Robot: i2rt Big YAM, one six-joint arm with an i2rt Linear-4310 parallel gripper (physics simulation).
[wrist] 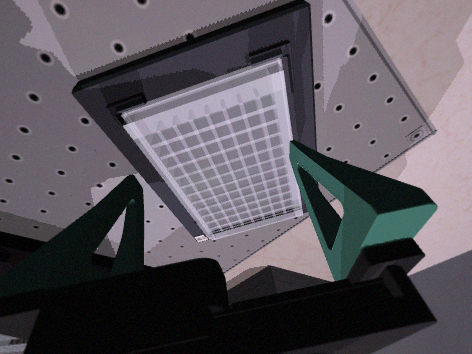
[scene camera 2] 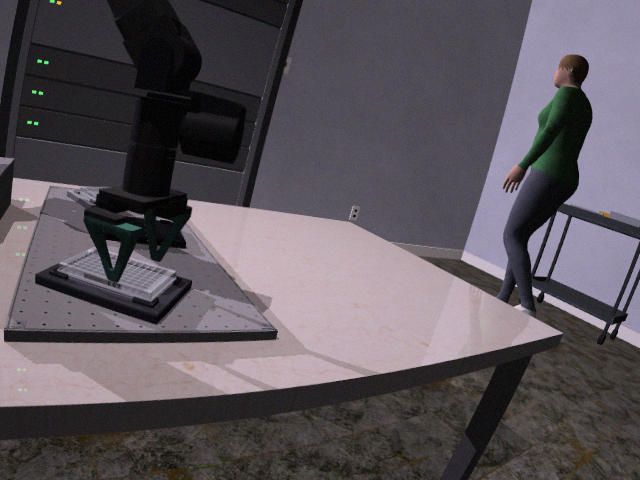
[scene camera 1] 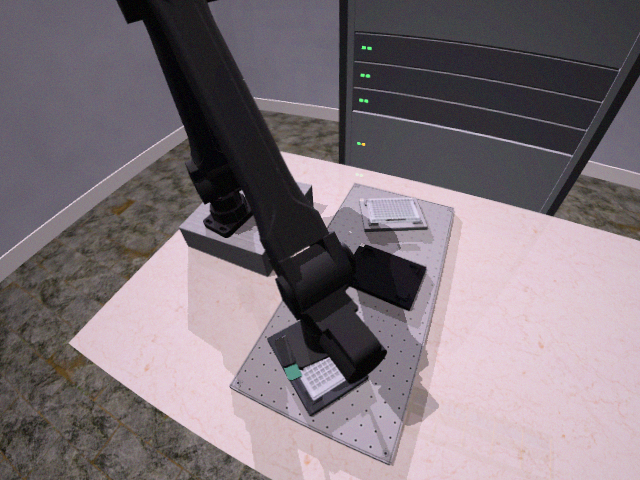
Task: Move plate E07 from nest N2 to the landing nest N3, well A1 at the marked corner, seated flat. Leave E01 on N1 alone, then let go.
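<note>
A clear gridded plate lies on the front dark nest, which has a small white label at one corner. My gripper is open, one green finger on each long side of this plate; the gap between tips and plate is hard to judge. The middle black nest carries no plate. Another plate lies on the back grey nest. Plate and nest numbers are not readable. In scene camera 1 the arm hides part of the front plate.
The nests stand on a perforated board on the table. The arm base stands on a grey block beside the board. A rack stands behind. A person and a cart are beyond the table.
</note>
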